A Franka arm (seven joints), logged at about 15 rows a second.
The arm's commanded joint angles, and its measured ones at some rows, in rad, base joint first. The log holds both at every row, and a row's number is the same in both.
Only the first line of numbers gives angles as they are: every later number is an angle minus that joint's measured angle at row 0.
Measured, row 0:
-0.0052, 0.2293, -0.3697, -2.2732, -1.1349, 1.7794, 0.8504
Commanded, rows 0 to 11:
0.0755, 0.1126, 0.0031, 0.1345, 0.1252, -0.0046, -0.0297
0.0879, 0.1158, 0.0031, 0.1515, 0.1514, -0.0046, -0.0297
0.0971, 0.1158, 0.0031, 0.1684, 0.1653, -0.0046, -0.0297
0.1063, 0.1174, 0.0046, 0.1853, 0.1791, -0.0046, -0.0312
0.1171, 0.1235, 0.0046, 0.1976, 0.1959, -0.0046, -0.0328
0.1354, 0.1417, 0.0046, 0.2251, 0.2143, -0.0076, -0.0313
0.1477, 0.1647, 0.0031, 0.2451, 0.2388, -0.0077, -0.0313
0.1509, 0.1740, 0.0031, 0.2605, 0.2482, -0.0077, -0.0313
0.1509, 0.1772, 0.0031, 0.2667, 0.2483, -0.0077, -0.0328
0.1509, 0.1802, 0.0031, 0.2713, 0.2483, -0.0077, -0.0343
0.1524, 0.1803, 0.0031, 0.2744, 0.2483, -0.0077, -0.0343
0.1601, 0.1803, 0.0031, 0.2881, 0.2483, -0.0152, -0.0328
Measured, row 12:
0.1491, 0.1503, 0.0049, 0.2457, 0.1958, -0.0221, -0.0054
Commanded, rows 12 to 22:
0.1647, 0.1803, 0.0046, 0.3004, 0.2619, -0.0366, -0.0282
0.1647, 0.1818, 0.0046, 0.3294, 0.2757, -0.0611, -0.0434
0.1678, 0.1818, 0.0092, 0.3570, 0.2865, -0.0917, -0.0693
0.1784, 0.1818, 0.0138, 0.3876, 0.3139, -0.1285, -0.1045
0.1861, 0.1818, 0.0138, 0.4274, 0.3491, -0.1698, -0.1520
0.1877, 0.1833, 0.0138, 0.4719, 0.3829, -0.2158, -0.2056
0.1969, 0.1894, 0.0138, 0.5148, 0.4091, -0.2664, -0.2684
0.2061, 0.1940, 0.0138, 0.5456, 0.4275, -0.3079, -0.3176
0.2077, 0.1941, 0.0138, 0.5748, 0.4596, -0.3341, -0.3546
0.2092, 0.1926, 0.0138, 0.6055, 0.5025, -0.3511, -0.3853
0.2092, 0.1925, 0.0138, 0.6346, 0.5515, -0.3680, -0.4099
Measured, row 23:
0.2097, 0.1621, 0.0178, 0.5457, 0.4665, -0.3153, -0.3418
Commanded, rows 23 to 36:
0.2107, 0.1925, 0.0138, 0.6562, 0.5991, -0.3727, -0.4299
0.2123, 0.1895, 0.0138, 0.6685, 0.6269, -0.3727, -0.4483
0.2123, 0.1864, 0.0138, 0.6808, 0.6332, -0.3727, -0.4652
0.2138, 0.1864, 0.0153, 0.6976, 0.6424, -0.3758, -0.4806
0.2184, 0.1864, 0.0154, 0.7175, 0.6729, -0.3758, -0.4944
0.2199, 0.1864, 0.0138, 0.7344, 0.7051, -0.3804, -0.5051
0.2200, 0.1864, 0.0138, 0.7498, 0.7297, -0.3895, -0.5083
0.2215, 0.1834, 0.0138, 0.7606, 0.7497, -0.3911, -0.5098
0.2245, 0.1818, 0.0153, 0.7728, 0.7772, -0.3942, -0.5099
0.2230, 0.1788, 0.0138, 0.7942, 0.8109, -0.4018, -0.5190
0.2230, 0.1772, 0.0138, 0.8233, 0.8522, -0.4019, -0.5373
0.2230, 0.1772, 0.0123, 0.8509, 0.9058, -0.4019, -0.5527
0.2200, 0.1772, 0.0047, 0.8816, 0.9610, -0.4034, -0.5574
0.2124, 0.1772, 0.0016, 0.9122, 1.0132, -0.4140, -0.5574
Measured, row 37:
0.2216, 0.1623, 0.0160, 0.8210, 0.9159, -0.3734, -0.5286
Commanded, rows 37 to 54:
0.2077, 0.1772, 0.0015, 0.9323, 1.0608, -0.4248, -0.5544
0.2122, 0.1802, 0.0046, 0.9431, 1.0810, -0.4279, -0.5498
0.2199, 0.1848, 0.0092, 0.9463, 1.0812, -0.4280, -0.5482
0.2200, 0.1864, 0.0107, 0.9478, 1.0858, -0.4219, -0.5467
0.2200, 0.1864, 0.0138, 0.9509, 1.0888, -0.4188, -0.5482
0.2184, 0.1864, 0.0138, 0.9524, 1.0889, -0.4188, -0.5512
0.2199, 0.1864, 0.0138, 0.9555, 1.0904, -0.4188, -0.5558
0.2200, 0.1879, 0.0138, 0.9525, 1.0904, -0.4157, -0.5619
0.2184, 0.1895, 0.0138, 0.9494, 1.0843, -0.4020, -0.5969
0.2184, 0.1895, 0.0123, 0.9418, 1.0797, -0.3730, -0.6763
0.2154, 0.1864, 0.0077, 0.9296, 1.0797, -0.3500, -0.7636
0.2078, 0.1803, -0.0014, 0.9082, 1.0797, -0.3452, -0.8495
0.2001, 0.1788, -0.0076, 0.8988, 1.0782, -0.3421, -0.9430
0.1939, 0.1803, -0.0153, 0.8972, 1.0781, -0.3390, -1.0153
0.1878, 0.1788, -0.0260, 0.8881, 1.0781, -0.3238, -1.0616
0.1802, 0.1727, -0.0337, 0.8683, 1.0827, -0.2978, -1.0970
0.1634, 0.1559, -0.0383, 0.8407, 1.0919, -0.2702, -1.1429
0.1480, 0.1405, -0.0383, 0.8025, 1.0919, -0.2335, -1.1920
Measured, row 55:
0.1712, 0.1848, -0.0301, 0.8802, 1.0610, -0.2966, -1.0984
